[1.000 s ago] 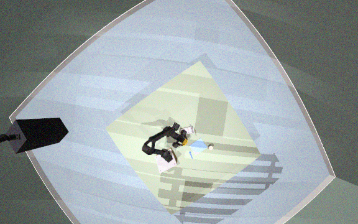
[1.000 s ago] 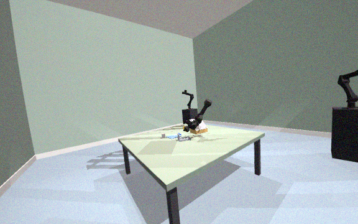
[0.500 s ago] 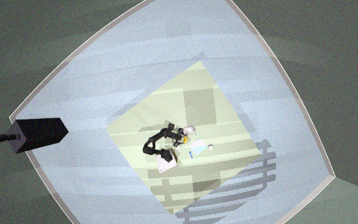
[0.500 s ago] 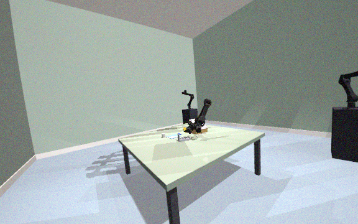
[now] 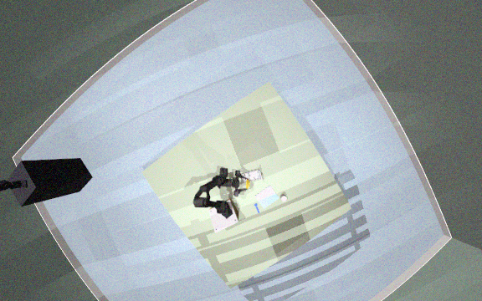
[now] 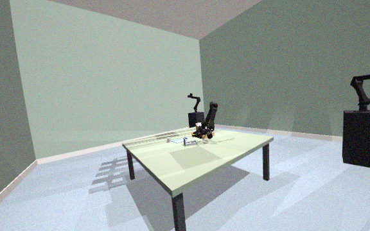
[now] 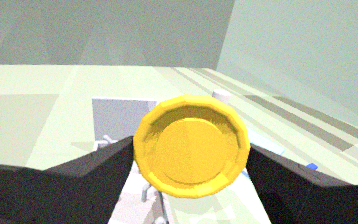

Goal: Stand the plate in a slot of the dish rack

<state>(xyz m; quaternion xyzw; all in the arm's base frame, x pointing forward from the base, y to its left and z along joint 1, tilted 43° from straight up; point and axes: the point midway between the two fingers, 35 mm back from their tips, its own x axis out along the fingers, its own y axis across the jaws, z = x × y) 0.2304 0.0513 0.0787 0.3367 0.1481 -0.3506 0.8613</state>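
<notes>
My gripper tip is now 5 cm short of the dish rack, 2 cm to the right of it and 7 cm above it. Round my gripper tip: blue mat (3 cm ahead, 19 cm to the right, 9 cm below); white cylinder (13 cm ahead, 28 cm to the right, 7 cm below); yellow plate (right at my gripper tip).
</notes>
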